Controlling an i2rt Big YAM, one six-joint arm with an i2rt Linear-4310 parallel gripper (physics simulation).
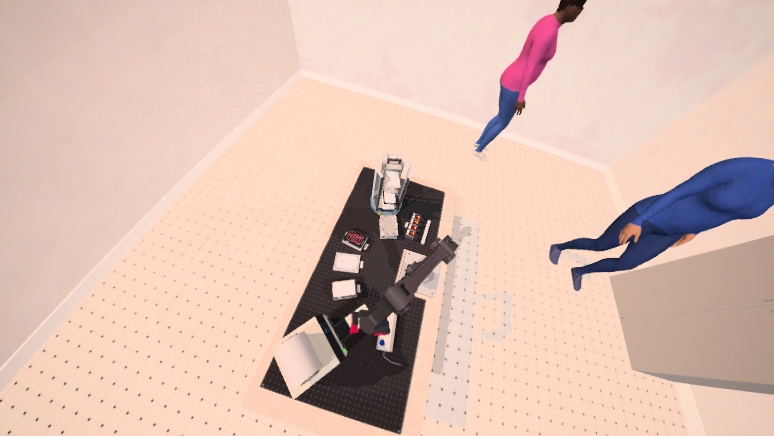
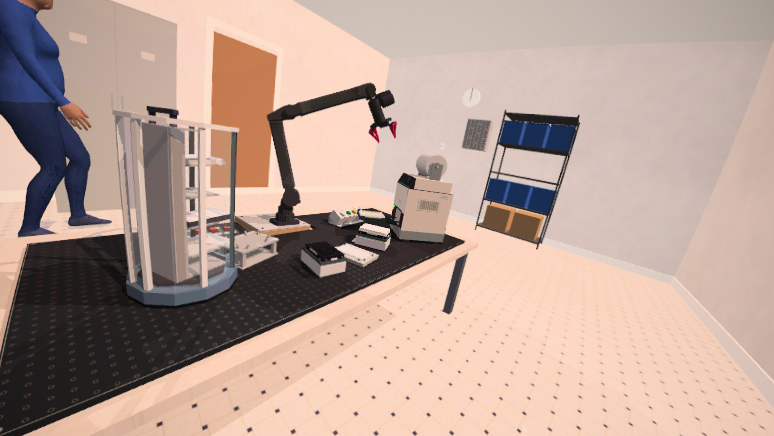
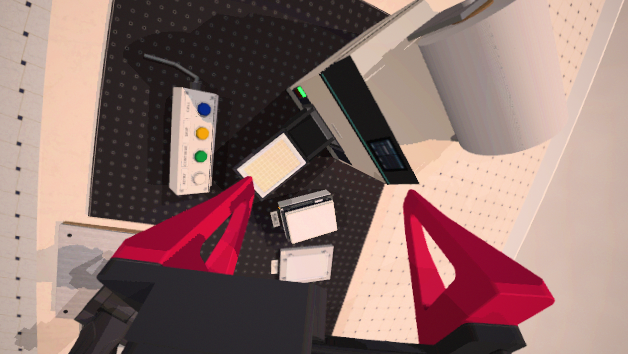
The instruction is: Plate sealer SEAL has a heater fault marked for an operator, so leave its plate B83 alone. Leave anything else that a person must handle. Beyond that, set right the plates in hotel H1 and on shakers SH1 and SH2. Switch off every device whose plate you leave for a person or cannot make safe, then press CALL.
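Frame: origin at the arm's base, x ahead, y right, z down, level; centimetres.
Seen in the pictures: gripper, fingertip midpoint: (image 1: 362, 332) (image 2: 386, 140) (image 3: 328, 190); arm's base, link origin: (image 2: 284, 222).
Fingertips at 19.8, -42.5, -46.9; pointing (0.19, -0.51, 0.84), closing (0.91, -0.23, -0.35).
Observation:
Pixels of each thing's top centre, then the offset from my fingertips to it, as dx, dy, dz. "*": a spot on its surface instead.
- plate sealer, top centre: (image 3: 540, 76) (image 1: 298, 357) (image 2: 431, 153) +18.7, -14.9, +3.0
- yellow-welled plate, top centre: (image 3: 273, 166) (image 2: 371, 212) (image 1: 359, 317) +3.4, +6.4, +38.0
- button box, top centre: (image 3: 188, 144) (image 2: 349, 208) (image 1: 388, 328) -14.4, +6.6, +40.2
- device with a white-topped plate, top centre: (image 3: 313, 223) (image 2: 375, 228) (image 1: 344, 288) +17.7, +18.5, +40.3
- dark plate with reddish wells, top centre: (image 2: 324, 248) (image 1: 354, 237) +24.5, +51.6, +41.6
- low white unit, top centre: (image 3: 307, 267) (image 2: 354, 251) (image 1: 347, 261) +23.3, +35.3, +46.2
- panel with orange switches, surface spot: (image 1: 415, 227) * -13.1, +75.9, +43.4
My gripper (image 1: 368, 330) (image 2: 386, 139) (image 3: 328, 190) is open and empty, high above the table near the plate sealer (image 1: 306, 360) (image 2: 425, 213) (image 3: 420, 112). A yellow-welled plate (image 3: 271, 165) lies on the sealer's extended tray; a green light shows on the sealer. The button box (image 2: 345, 217) (image 3: 179, 145) has blue, yellow, green and white buttons. A device with a white-topped plate (image 1: 344, 289) (image 2: 373, 231) (image 3: 311, 221) stands near the sealer. A dark plate with reddish wells (image 1: 355, 237) sits on another device. The hotel (image 1: 389, 184) (image 2: 178, 200) holds white plates. Device labels are too small to read.
A low white unit (image 1: 346, 262) (image 2: 356, 254) (image 3: 306, 263) lies between the two devices. A white stand (image 1: 388, 226) (image 2: 254, 249) is by the hotel, beside a panel with orange switches (image 1: 415, 226). A person in blue (image 1: 698, 200) (image 2: 32, 59) and one in pink (image 1: 530, 64) stand off the table.

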